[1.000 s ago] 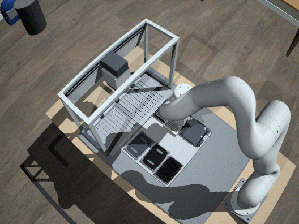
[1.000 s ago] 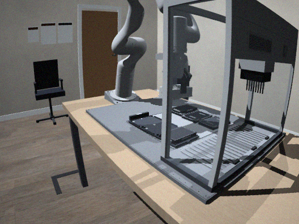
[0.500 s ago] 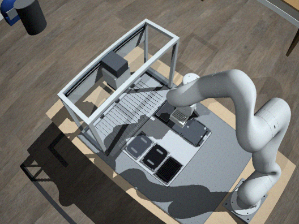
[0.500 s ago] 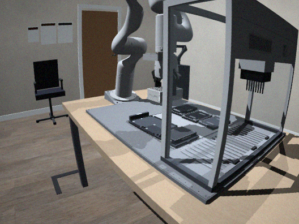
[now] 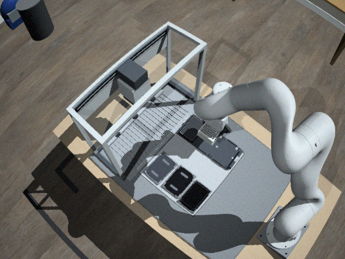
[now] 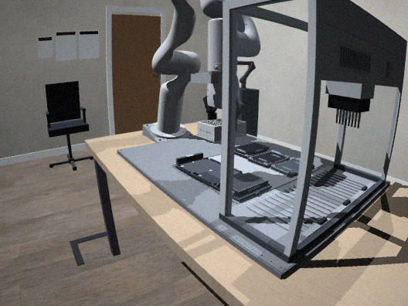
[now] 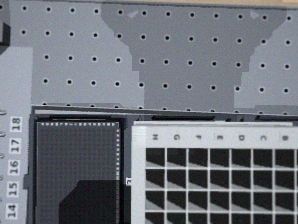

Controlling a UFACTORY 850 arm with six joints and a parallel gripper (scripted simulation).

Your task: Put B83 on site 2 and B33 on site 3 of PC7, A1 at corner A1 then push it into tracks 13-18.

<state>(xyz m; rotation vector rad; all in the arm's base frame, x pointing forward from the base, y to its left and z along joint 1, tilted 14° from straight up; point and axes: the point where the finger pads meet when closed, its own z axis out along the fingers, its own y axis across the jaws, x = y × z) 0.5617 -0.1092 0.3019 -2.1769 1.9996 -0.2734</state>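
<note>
The plate carrier PC7 is 10 mm behind my hand and 150 mm below it. From my hand the other things lie so: nest S2: 30 mm behind, 260 mm to the left, 160 mm below; then frame post: 200 mm ahead, 130 mm to the right, 80 mm above; then nest S3: 80 mm ahead, 270 mm to the left, 160 mm below.
</note>
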